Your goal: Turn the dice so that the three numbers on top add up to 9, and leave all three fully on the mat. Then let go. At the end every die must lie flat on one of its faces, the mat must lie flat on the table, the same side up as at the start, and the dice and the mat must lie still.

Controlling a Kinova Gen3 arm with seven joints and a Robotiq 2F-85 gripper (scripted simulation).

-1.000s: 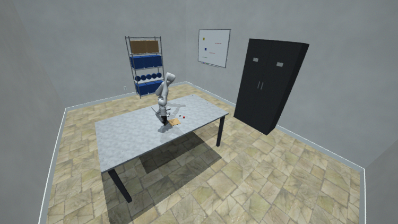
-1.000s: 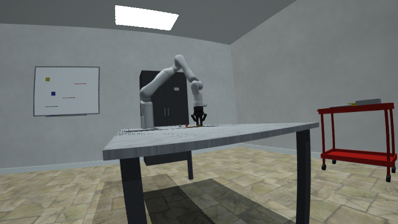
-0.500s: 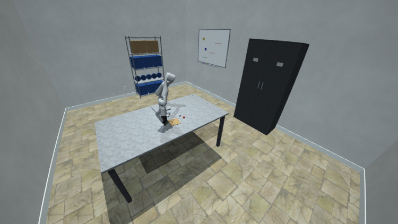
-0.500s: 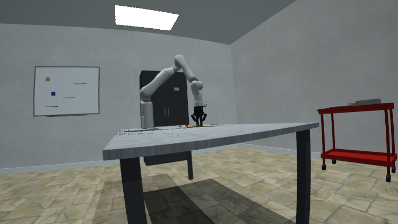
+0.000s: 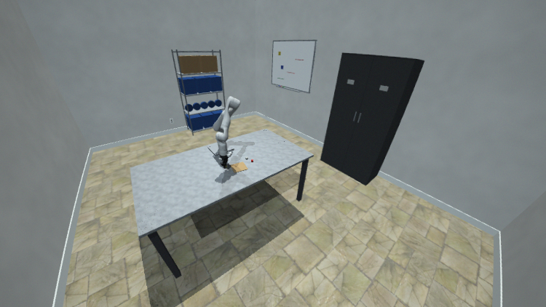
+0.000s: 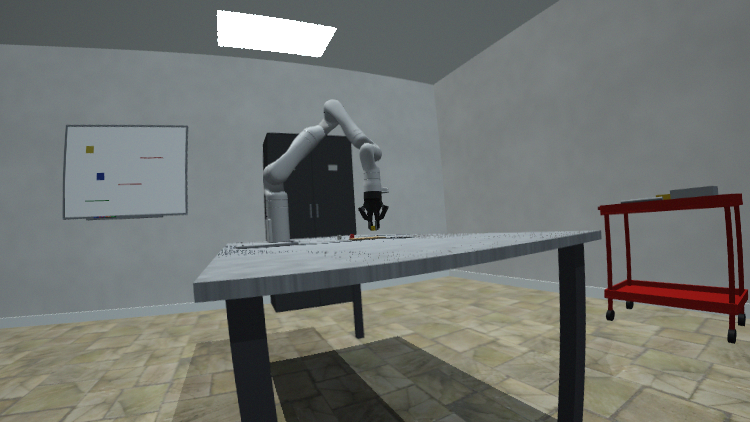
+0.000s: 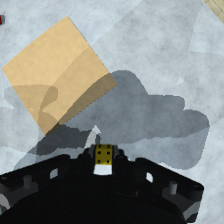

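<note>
My hand is 130 mm to the right of the tan mat, 60 mm above it and 30 mm short of it. The rest, counted from my hand: red die: 290 mm to the left, 50 mm below, 40 mm ahead; yellow die: 10 mm below; white die: 280 mm to the left, 50 mm below, 40 mm behind.
</note>
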